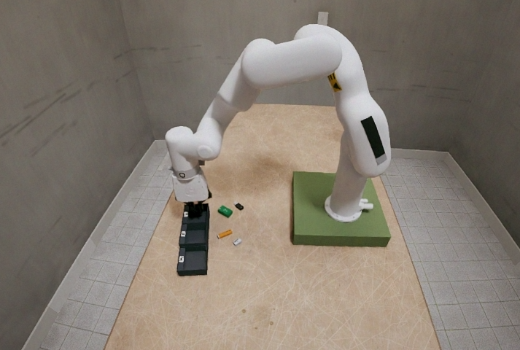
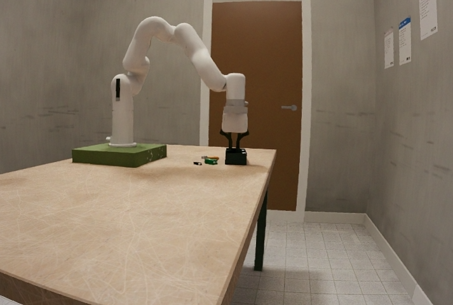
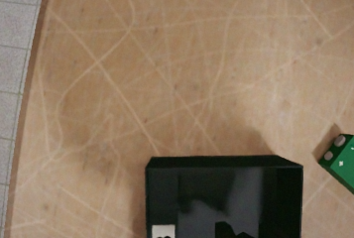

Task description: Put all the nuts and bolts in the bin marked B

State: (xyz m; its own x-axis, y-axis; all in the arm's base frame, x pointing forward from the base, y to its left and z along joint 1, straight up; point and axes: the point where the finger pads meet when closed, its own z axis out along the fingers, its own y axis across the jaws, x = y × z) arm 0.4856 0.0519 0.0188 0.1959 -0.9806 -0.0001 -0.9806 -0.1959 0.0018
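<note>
Right now my hand is 2 cm above the small black nut. From my hand the other things lie so: bin (1 cm behind, 8 cm to the left, 5 cm below); then green block (7 cm behind, 5 cm to the right, 6 cm below); then orange cylinder (10 cm behind, 5 cm to the left, 7 cm below).
</note>
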